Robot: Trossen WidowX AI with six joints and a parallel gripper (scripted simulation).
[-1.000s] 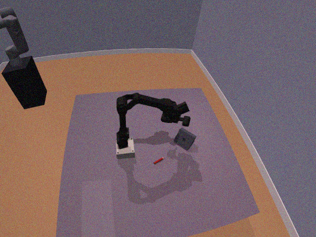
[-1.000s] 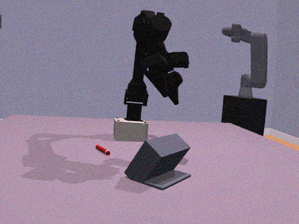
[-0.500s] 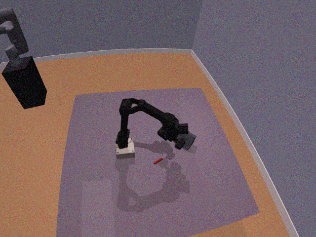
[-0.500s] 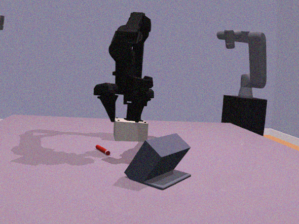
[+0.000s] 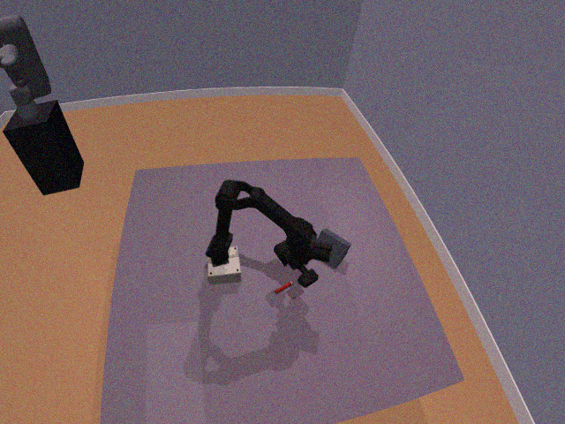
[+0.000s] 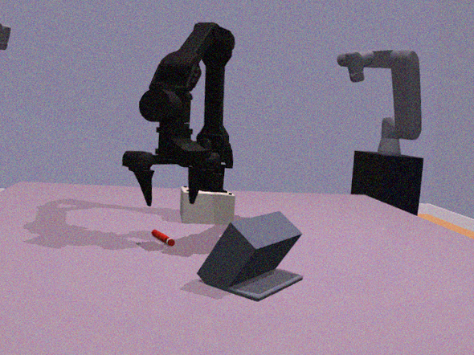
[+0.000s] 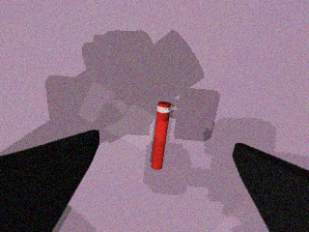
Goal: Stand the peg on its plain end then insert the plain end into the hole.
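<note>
The red peg is 1 cm behind my gripper tip and 7 cm below it. Also, from my gripper tip: flat grey foot plate: 23 cm ahead, 10 cm to the left, 8 cm below; then grey sloped panel: 21 cm ahead, 9 cm to the left, 4 cm below.
</note>
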